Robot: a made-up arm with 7 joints.
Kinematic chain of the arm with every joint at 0, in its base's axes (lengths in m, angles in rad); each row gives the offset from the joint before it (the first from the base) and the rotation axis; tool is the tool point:
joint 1: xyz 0 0 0.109 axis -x
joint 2: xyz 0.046 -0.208 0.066 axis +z
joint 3: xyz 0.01 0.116 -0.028 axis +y
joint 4: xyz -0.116 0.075 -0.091 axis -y
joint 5: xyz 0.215 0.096 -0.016 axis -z
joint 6: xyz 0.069 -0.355 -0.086 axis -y
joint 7: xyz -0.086 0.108 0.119 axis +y
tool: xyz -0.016 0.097 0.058
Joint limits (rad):
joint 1: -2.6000..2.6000
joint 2: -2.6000..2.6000
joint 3: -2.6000..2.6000
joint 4: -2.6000..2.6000
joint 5: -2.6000..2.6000
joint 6: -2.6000..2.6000
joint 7: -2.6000..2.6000
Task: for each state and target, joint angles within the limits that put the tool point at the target. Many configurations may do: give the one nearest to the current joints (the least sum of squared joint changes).
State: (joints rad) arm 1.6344 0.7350 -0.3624 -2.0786 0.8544 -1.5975 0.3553
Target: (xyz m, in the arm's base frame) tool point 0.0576 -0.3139 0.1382
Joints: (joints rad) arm 1.1907 0.8327 -0.5893 -1.9096 1.0128 -1.1927 0.2666
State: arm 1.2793 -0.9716 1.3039 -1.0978 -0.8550 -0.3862 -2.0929
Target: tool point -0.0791 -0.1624 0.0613
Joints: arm 1.6027 -0.5647 1.1189 -0.9316 -0.7234 -0.3064 -2.0315
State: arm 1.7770 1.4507 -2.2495 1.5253 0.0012 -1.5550 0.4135
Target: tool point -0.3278 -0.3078 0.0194
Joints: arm 1.0786 0.6500 -2.3952 1.5432 -0.7224 -1.5842 0.4021
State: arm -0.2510 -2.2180 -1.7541 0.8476 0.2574 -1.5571 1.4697
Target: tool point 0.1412 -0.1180 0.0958
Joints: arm -0.4165 -2.0578 -1.9414 1.1024 0.7149 -1.3945 1.4310
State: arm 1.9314 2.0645 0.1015 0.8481 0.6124 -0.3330 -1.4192
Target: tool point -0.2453 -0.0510 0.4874
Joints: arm 1.5080 1.9033 0.0292 0.8068 1.2740 0.1548 -1.3920
